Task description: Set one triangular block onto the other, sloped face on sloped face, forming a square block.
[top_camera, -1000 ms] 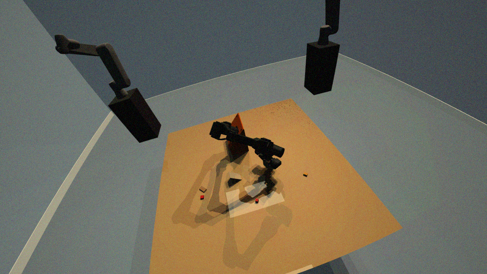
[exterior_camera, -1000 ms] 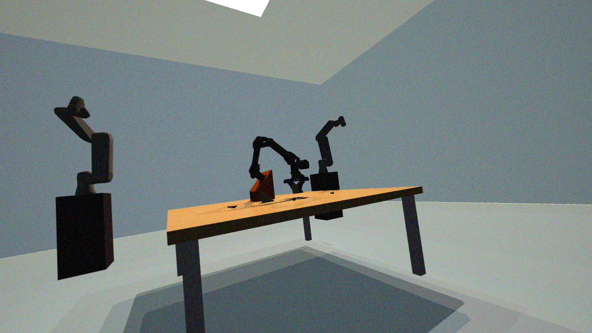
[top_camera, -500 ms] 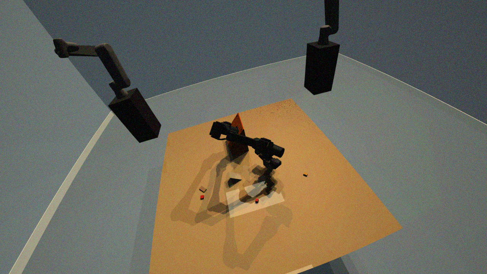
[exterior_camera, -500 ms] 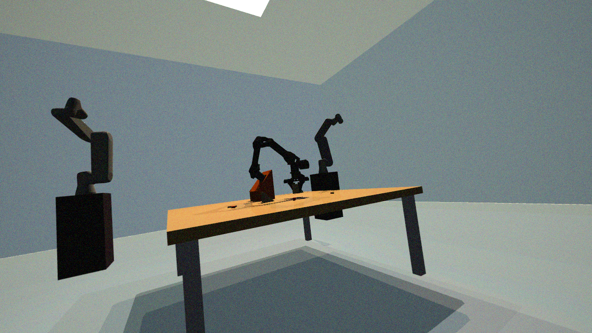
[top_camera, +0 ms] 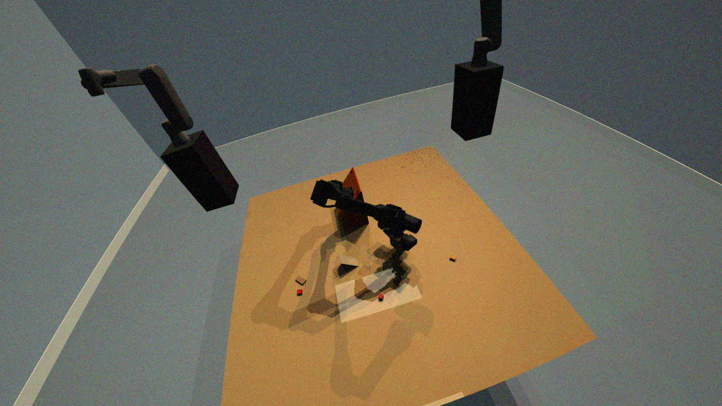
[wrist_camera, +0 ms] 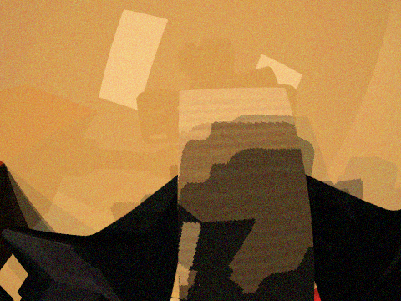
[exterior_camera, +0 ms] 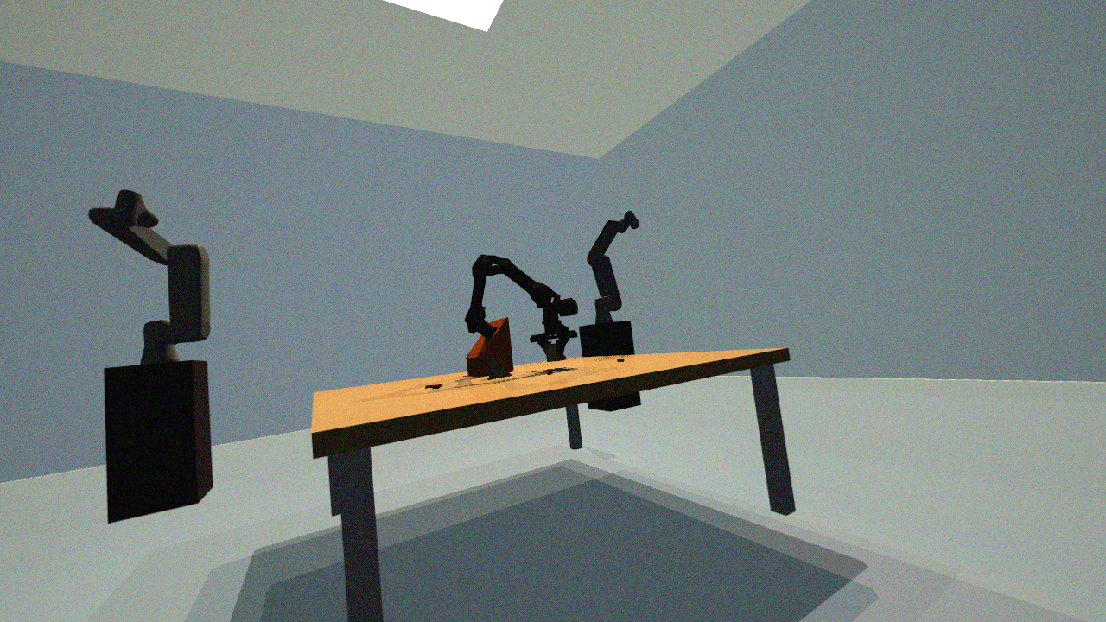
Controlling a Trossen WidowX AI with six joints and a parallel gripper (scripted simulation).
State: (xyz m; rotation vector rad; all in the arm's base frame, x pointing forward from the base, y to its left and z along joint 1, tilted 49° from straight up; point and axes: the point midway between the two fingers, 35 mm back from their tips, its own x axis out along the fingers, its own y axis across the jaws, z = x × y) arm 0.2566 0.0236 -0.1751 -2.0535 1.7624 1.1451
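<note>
Right now the triangular block is 1 cm to the right of my gripper tip and 1 cm above it. The rest, counted from my gripper tip: brown block 46 cm to the right, 3 cm below, 2 cm ahead; orange cube 20 cm to the left, 13 cm ahead, 3 cm below.
</note>
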